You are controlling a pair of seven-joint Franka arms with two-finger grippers.
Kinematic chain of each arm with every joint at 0, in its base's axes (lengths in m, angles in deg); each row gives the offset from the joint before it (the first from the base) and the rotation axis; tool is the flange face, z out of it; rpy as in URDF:
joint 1: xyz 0 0 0.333 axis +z
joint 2: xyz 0 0 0 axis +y
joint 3: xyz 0 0 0.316 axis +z
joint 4: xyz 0.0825 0 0 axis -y
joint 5: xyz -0.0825 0 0.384 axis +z
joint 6: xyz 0 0 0 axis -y
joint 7: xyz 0.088 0 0 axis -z
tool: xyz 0 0 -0.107 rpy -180 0 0
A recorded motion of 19 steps. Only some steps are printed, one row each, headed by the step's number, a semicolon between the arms.
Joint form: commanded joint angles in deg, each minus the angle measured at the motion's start. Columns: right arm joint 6, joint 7, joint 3, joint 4, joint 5, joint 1, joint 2; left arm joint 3, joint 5, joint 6, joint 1, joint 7, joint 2, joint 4.
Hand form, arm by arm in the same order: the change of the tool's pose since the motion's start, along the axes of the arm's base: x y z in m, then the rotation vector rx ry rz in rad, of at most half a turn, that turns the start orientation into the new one. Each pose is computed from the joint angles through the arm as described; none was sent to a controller.
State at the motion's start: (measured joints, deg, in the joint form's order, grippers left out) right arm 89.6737 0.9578 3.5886 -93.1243 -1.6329 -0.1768 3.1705; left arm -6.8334 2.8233 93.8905 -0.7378 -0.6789 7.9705 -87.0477
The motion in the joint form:
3: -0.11 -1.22 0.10 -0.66 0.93 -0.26 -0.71; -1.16 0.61 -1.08 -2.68 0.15 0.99 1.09
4: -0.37 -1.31 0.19 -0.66 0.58 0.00 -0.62; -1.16 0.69 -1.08 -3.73 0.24 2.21 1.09
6: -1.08 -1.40 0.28 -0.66 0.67 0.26 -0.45; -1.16 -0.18 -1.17 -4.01 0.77 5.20 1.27
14: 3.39 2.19 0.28 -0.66 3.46 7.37 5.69; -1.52 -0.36 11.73 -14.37 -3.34 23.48 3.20
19: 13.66 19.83 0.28 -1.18 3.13 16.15 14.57; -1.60 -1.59 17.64 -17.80 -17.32 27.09 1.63
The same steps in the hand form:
3: -0.0040 0.0001 0.0014 0.0178 0.0025 0.0166; -0.0024 -0.0378 -0.0027 0.0081 0.0155 -0.0693
4: -0.0043 0.0028 0.0002 0.0117 0.0084 0.0248; 0.0005 -0.0489 -0.0155 0.0103 0.0366 -0.0894
6: -0.0053 0.0063 -0.0023 0.0129 0.0239 0.0320; 0.0106 -0.0542 -0.0460 -0.0034 0.0901 -0.1019
14: 0.0158 0.0848 -0.0584 0.0541 0.0590 0.0852; 0.0402 -0.1857 -0.2222 -0.0231 0.1567 -0.2129
19: 0.0306 0.1834 -0.1450 0.0146 0.0428 -0.0720; 0.0277 -0.2288 -0.2702 -0.0293 0.1500 -0.0200

